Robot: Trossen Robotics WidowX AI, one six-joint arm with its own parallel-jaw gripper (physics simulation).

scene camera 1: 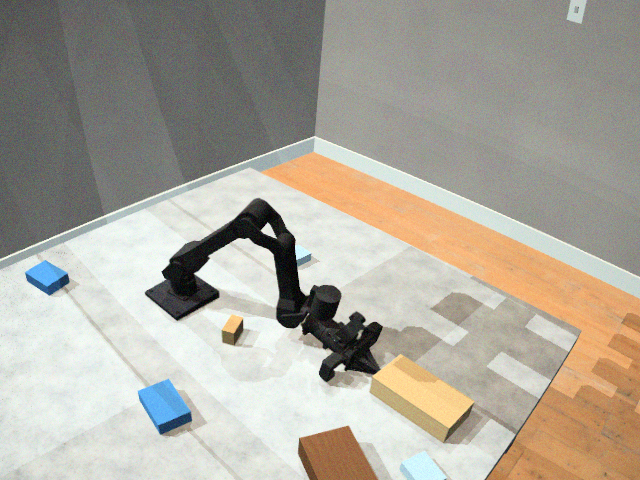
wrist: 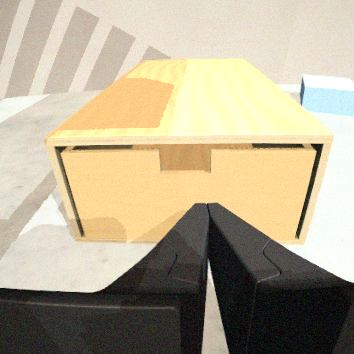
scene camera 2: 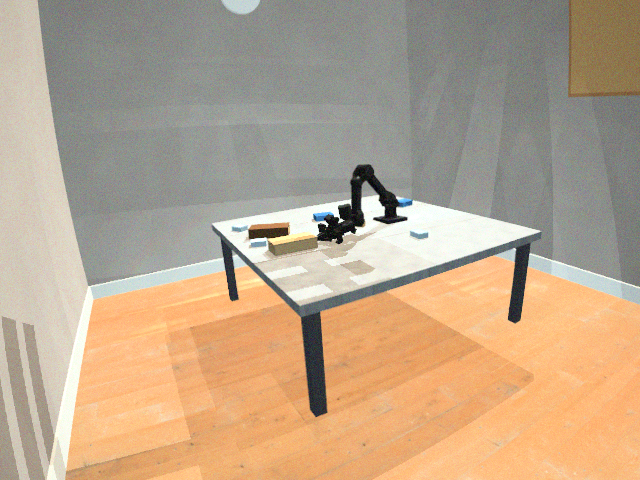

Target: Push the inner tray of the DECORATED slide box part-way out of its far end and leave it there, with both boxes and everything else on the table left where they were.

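Seen in the pictures: gripper, fingertip midpoint: (scene camera 1: 380, 373) (wrist: 205, 214); arm's base, origin of the base link: (scene camera 1: 183, 290) (scene camera 2: 390, 217).
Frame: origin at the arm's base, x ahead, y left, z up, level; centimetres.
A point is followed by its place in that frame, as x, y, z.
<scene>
A light wood slide box (scene camera 1: 421, 395) @[65.5, 0.6, 3.4] (scene camera 2: 292, 242) @[67.8, 7.0, 3.0] (wrist: 225, 100) @[59.1, 1.9, 3.4] lies in front of the gripper. Its inner tray (wrist: 120, 185) @[55.8, 6.8, 1.4], with a notch in its top edge, sits inside the near opening. No tray sticks out of the far end in scene camera 1. A dark brown box (scene camera 1: 338, 454) @[58.9, -21.9, 3.5] (scene camera 2: 268, 230) @[64.6, -20.6, 2.5] lies beside it, cut off in scene camera 1. I cannot tell from the surfaces which box is decorated. My gripper (scene camera 1: 377, 372) @[54.6, 3.9, 0.6] (scene camera 2: 319, 238) @[54.6, 3.9, 0.6] (wrist: 205, 214) @[54.6, 3.9, 0.6] is shut and empty. Its tips are at the tray's near face, below the notch and slightly right of centre; I cannot tell whether they touch.
Light blue blocks (scene camera 1: 422, 467) @[73.0, -14.0, 0.9] (scene camera 2: 258, 242) @[74.8, -12.1, 0.5] (wrist: 327, 95) @[70.6, -12.3, 0.2] lie near the boxes and by the arm (scene camera 1: 302, 255). Blue blocks (scene camera 1: 164, 406) @[24.5, -31.8, 1.5] (scene camera 2: 323, 216) @[25.5, -27.9, 0.9] and a small yellow block (scene camera 1: 232, 329) @[21.1, -5.7, 2.4] stand on the table. The table edge (scene camera 2: 387, 285) @[60.9, 56.5, -3.5] runs beyond the light box.
</scene>
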